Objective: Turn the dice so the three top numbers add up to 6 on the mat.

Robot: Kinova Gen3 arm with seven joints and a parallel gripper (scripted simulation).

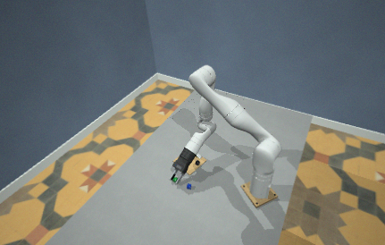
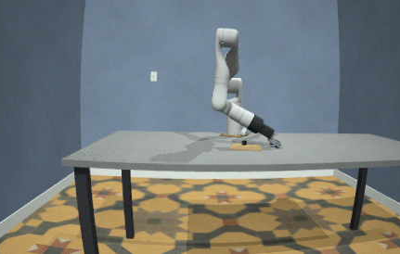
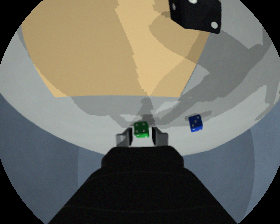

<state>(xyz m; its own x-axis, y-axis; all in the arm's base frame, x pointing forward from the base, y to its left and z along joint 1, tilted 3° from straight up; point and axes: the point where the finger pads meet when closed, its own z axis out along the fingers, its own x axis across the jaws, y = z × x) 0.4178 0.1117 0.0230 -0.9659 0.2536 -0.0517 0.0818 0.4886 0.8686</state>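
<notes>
My hand is 1 cm above the green die. From my hand the other things lie so: black die 7 cm behind, 15 cm to the right, 1 cm below; then blue die 8 cm behind, 1 cm to the left, 1 cm below; then tan mat 1 cm behind, 15 cm to the right, 2 cm below.
</notes>
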